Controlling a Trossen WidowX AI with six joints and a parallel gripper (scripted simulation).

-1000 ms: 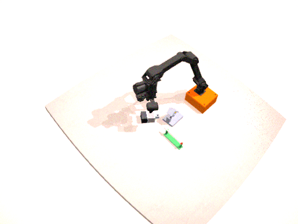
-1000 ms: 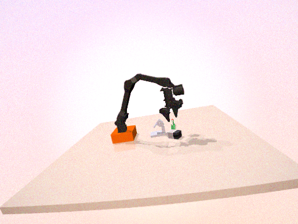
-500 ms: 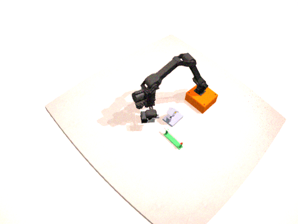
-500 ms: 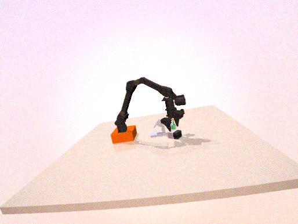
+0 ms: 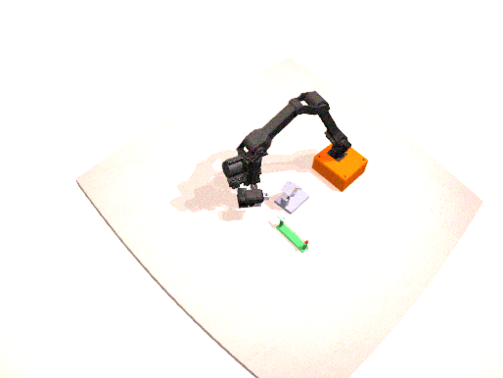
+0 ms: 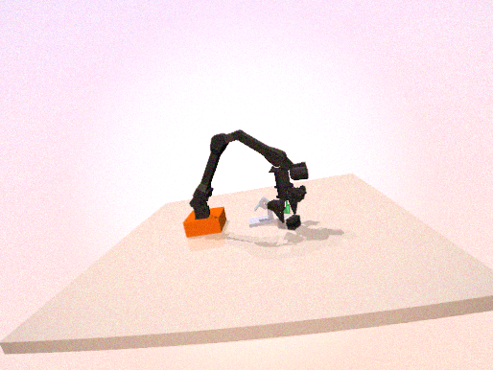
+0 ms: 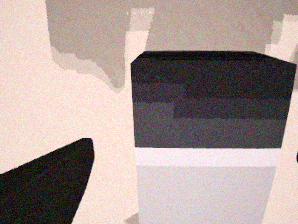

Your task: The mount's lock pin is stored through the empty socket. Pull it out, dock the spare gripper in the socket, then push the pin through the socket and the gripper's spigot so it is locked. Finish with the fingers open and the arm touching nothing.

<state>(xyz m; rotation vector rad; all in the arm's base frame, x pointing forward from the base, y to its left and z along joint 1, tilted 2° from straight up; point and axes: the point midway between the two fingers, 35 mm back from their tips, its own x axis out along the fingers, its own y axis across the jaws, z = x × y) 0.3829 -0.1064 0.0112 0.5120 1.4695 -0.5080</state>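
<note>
Right now the spare gripper is 2 cm behind my gripper tip, 1 cm to the left of it and 1 cm below it. Also, from my gripper tip: pale grey mount 10 cm behind, 10 cm to the left, 2 cm above; green cradle 21 cm to the left, 1 cm below.
</note>
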